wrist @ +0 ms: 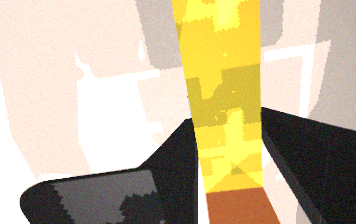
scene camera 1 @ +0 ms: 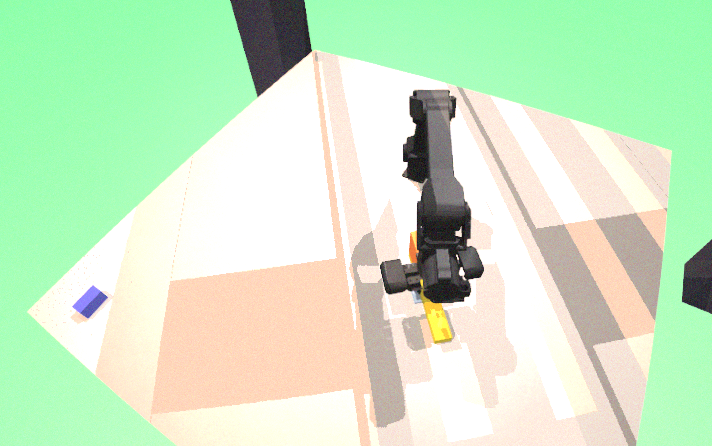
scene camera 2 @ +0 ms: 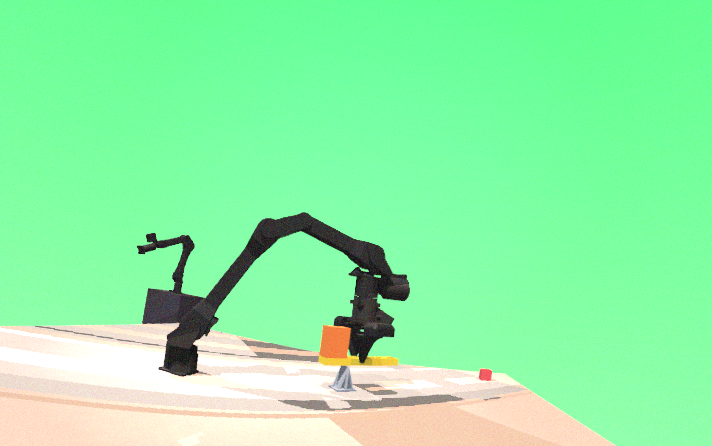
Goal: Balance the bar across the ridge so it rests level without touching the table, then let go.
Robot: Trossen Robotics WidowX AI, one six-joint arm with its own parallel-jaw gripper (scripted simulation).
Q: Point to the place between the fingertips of my gripper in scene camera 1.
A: At 427, 290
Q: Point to a yellow bar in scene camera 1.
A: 434, 312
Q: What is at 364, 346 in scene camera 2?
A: My gripper.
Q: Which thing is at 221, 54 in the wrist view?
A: A yellow bar.
